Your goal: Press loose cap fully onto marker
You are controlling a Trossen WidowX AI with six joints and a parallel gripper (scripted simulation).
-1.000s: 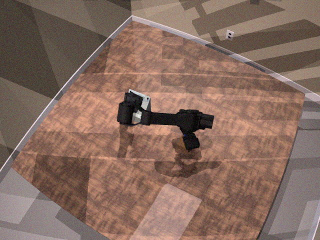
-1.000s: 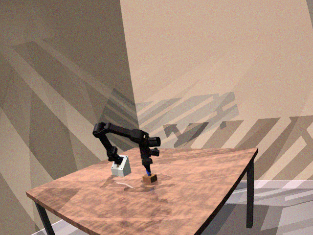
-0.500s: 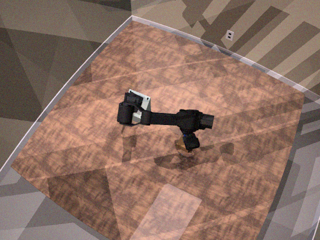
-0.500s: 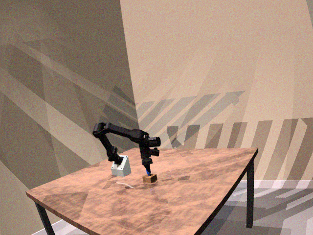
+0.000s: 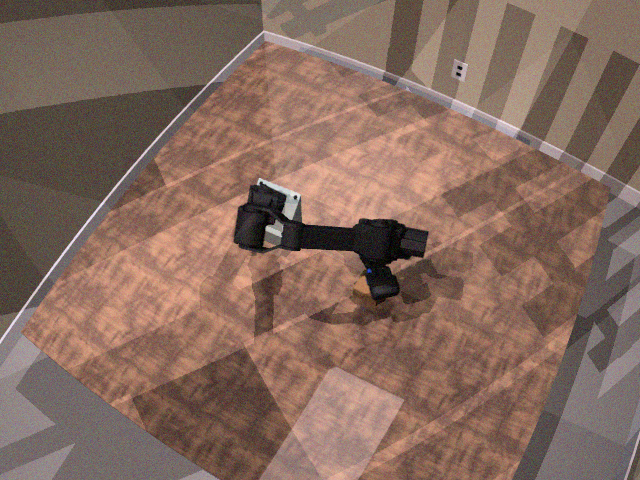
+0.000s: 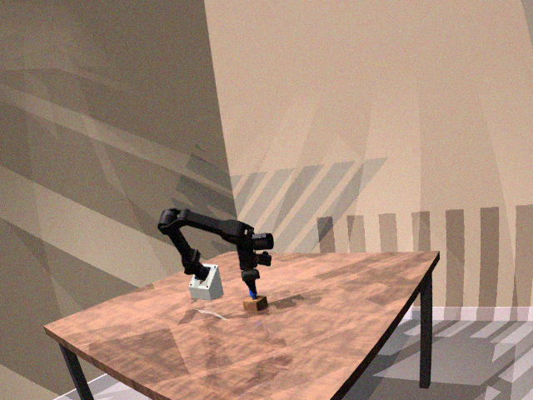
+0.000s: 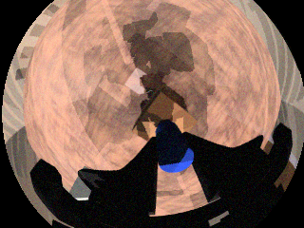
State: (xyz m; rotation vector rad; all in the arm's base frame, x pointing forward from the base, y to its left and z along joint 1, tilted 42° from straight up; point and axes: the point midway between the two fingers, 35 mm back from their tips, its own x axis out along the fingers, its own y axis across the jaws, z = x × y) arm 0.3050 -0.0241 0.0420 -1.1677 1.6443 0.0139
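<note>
Now: gripper tip 10 mm below the blue cap. Round my gripper tip: holder block (50 mm below).
</note>
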